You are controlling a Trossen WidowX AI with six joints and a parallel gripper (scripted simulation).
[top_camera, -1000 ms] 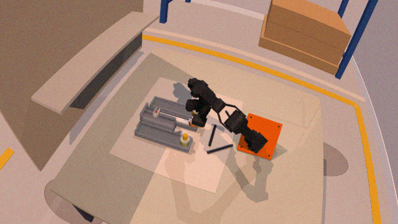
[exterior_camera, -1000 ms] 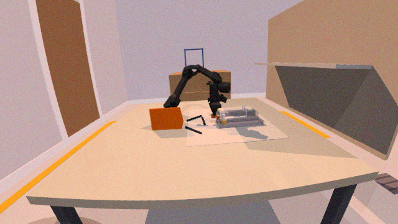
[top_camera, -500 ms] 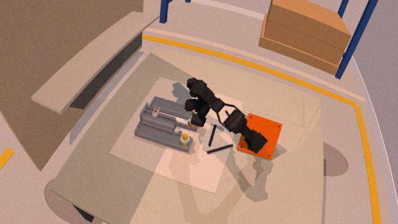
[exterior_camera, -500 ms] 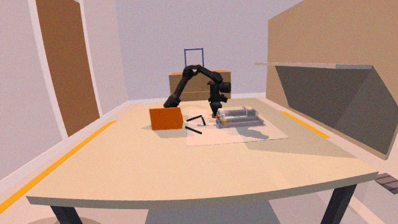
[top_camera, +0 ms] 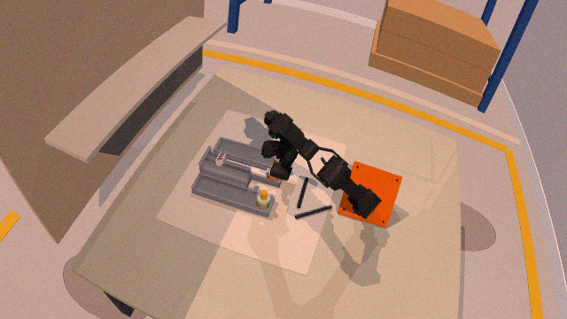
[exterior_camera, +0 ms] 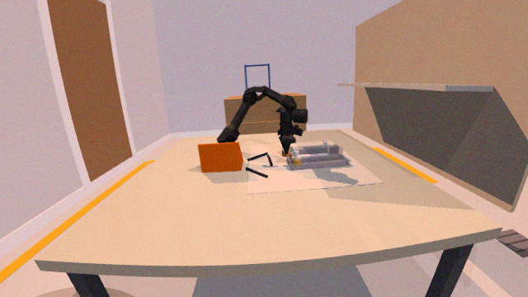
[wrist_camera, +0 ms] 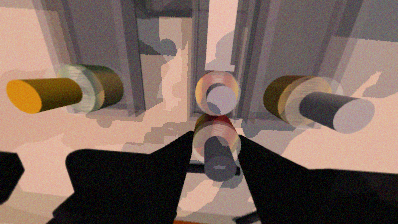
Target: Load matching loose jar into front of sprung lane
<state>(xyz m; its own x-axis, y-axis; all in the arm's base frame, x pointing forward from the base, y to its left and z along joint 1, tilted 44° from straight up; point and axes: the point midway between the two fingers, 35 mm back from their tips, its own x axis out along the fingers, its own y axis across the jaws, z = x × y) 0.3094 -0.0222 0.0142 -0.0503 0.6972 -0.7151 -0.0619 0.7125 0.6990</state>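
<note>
The grey lane unit is 17 cm ahead of my gripper tip, 4 cm to the left of it and 3 cm below it.
</note>
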